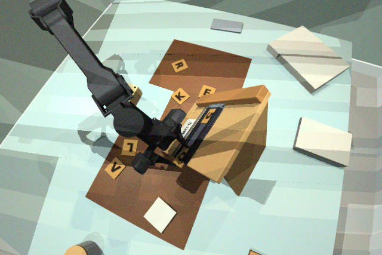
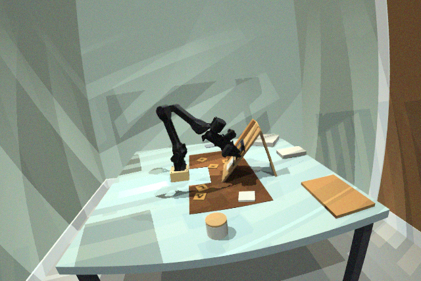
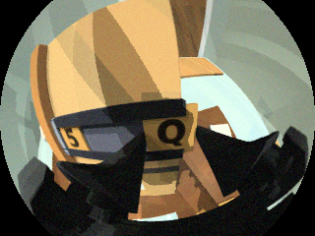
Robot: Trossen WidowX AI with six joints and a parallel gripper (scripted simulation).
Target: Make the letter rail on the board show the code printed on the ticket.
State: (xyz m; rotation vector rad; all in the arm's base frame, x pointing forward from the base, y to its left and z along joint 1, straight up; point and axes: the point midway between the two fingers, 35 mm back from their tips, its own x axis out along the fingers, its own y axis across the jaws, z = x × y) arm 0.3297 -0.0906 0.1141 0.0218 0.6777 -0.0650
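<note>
The s tile is 140 mm to the left of my gripper tip and 10 mm ahead of it. From my gripper tip the other things lie so: q tile (right at my gripper tip); then white ticket (100 mm to the left, 90 mm below, 60 mm behind); then brown mat (150 mm below, 150 mm behind, 120 mm to the left).
</note>
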